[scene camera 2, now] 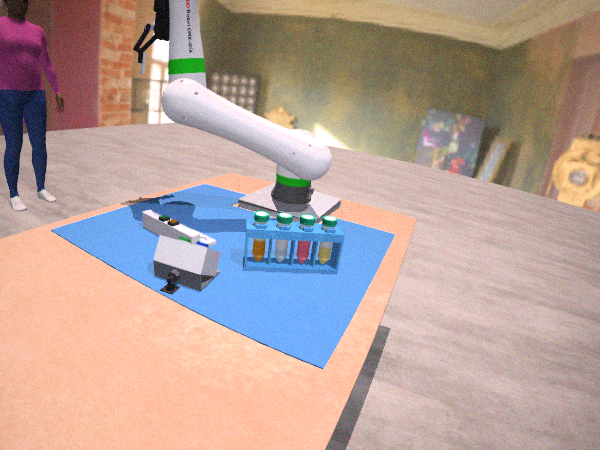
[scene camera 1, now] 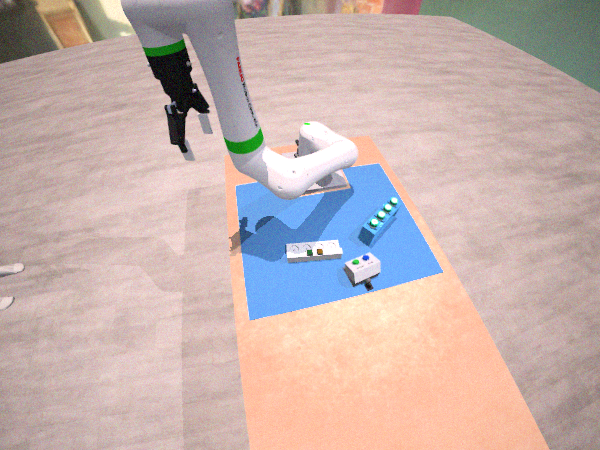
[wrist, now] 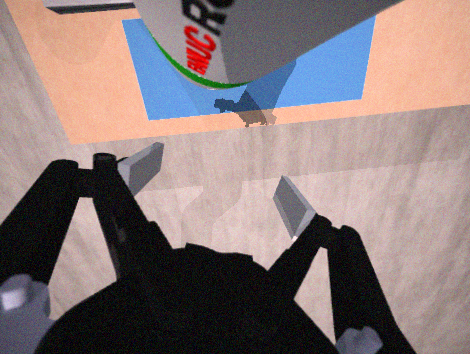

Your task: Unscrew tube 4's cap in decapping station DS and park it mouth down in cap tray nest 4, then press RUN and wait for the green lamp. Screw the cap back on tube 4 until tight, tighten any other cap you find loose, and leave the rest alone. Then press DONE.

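Places are measured from the arm's base along level axes (x ahead, y left, z up), in metres.
Where they show: gripper, fingertip midpoint: [scene camera 2: 161, 75] [scene camera 1: 199, 145] [wrist: 222, 172]; arm's base, origin of the base link: [scene camera 2: 291, 196].
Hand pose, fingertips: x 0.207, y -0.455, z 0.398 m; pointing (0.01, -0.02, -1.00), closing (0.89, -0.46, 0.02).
Things, the pixels of their top centre, and the offset from my fingertips. "spot": a spot on its surface instead. Level surfaces: height alone.
- blue rack, middle of its top: [scene camera 2: 295, 223] [scene camera 1: 383, 213] 0.228 m ahead, 0.621 m left, 0.323 m down
- white strip, surface spot: [scene camera 1: 314, 258] spot: 0.292 m ahead, 0.292 m left, 0.407 m down
- grey-white box, middle of its top: [scene camera 2: 187, 238] [scene camera 1: 365, 263] 0.399 m ahead, 0.449 m left, 0.342 m down
- green button, middle of its top: [scene camera 1: 356, 261] 0.378 m ahead, 0.425 m left, 0.351 m down
- blue button, middle of its top: [scene camera 1: 366, 256] 0.375 m ahead, 0.470 m left, 0.351 m down
- blue mat, its level: 0.426 m down
- orange table top, its level: 0.429 m down
- small black part, surface spot: [scene camera 2: 170, 283] [scene camera 1: 370, 285] spot: 0.468 m ahead, 0.458 m left, 0.411 m down
My gripper [scene camera 1: 196, 139] [wrist: 222, 172] is open and empty, high up and left of the blue mat; in scene camera 2 it is partly cut off. A blue rack [scene camera 1: 368, 235] [scene camera 2: 291, 269] holds several upright tubes with green-and-white caps, with orange, pale, red and yellow contents. Which is tube 4, and whether any cap is loose, I cannot tell. A white strip [scene camera 1: 314, 258] with ring marks, apparently the cap tray, carries a dark green and an orange square. A grey-white box [scene camera 1: 364, 273] [scene camera 2: 180, 260] has a green button [scene camera 1: 355, 262] and a blue button [scene camera 1: 366, 258]; its labels are unreadable.
The blue mat [scene camera 1: 290, 295] [scene camera 2: 300, 320] [wrist: 325, 85] lies on an orange table top [scene camera 1: 360, 350] [scene camera 2: 175, 360]. A small black part [scene camera 1: 369, 285] [scene camera 2: 170, 283] sits at the button box. The arm's base plate [scene camera 2: 322, 201] stands behind the rack. A person [scene camera 2: 22, 60] stands far left.
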